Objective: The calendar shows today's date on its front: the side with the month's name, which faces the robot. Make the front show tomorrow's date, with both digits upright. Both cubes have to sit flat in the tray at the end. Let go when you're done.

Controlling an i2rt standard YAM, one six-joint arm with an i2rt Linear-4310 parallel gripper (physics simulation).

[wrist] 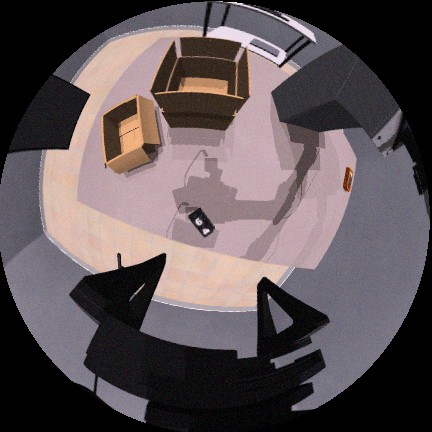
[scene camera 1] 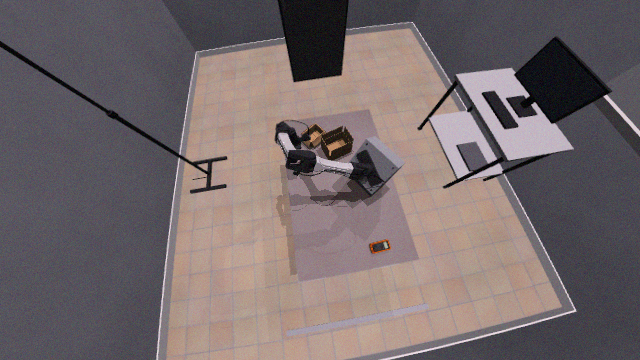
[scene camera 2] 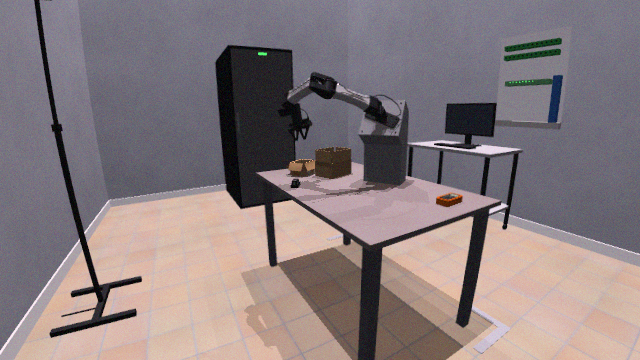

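Observation:
The small black desk calendar [scene camera 2: 295,183] [wrist: 201,222] stands on the table near its edge, beyond the cardboard boxes. In the wrist view its cubes show white digits on the sides turned to the camera: one looks like a 6, the other like a 4, tilted in the picture. The month's name cannot be read. The calendar cannot be made out in scene camera 1, where the arm covers that area. My gripper [scene camera 2: 300,137] [wrist: 215,272] is open and empty, high above the table and pointing down, with its fingers well apart. Both cubes appear to be in the tray.
A tall open cardboard box [scene camera 1: 337,145] [scene camera 2: 333,162] [wrist: 200,107] and a smaller one [scene camera 1: 313,136] [scene camera 2: 301,167] [wrist: 131,134] stand near the calendar. An orange multimeter [scene camera 1: 379,246] [scene camera 2: 449,199] [wrist: 348,179] lies at the table's other end. The grey arm pedestal [scene camera 2: 384,157] stands beside the tall box.

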